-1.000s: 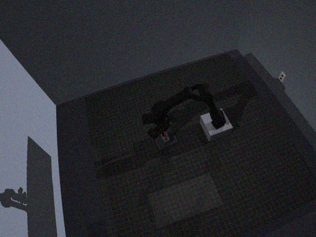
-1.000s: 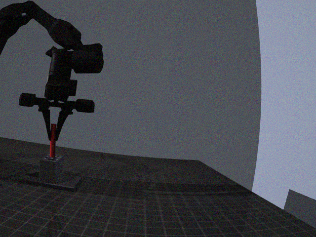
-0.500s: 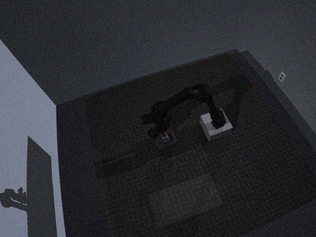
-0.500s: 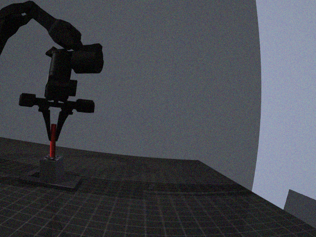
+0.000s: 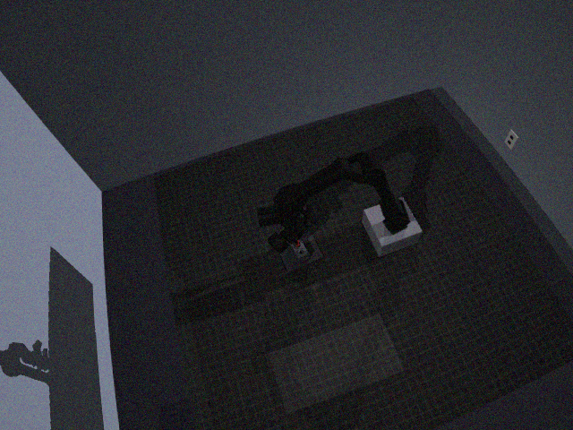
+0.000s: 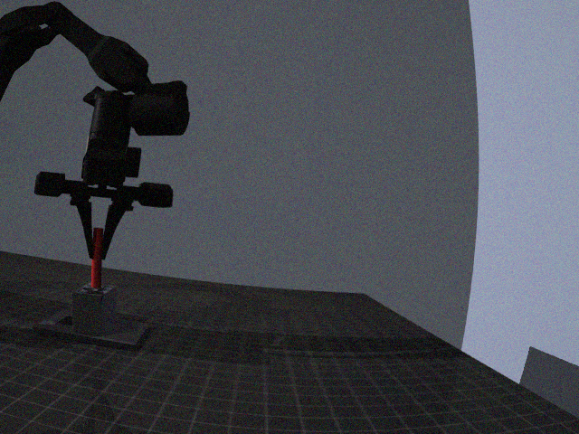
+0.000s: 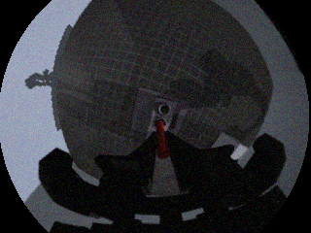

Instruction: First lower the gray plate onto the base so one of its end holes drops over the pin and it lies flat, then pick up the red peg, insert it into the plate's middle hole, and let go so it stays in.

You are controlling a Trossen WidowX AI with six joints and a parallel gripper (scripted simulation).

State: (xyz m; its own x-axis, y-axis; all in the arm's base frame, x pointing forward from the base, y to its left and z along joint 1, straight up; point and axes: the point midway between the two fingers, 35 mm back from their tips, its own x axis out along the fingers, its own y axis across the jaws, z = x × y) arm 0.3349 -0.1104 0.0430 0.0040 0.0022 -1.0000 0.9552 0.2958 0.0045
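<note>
Right now the red peg is right at my gripper tip. Round my gripper tip: gray plate (50 mm below).
</note>
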